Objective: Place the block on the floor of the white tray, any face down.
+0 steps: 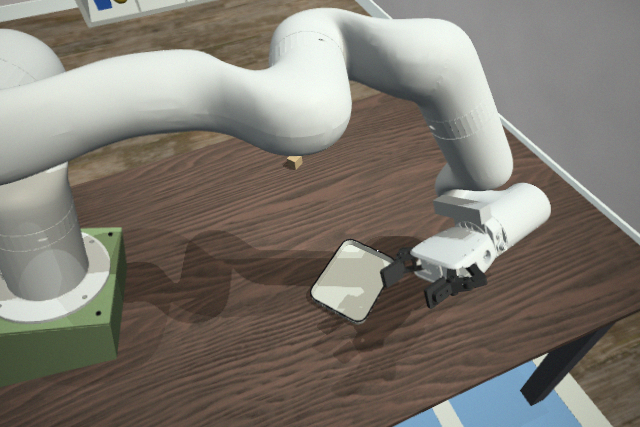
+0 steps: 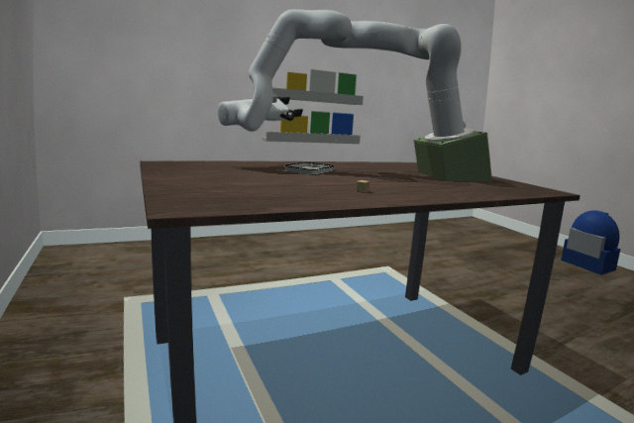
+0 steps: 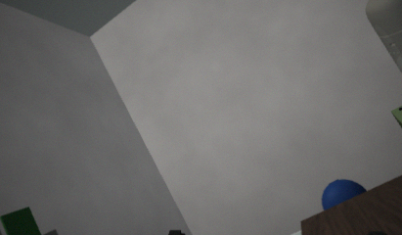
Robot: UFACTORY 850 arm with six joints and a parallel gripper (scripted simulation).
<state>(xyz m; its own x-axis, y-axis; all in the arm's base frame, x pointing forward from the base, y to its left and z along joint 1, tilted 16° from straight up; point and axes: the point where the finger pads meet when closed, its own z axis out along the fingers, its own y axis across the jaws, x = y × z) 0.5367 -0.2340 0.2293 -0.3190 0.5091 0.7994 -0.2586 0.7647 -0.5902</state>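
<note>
The small wooden block is 54 cm to the left of my hand, 22 cm below it and 8 cm behind it. Also, from my hand: white tray (22 cm below, 16 cm to the left, 4 cm behind).
</note>
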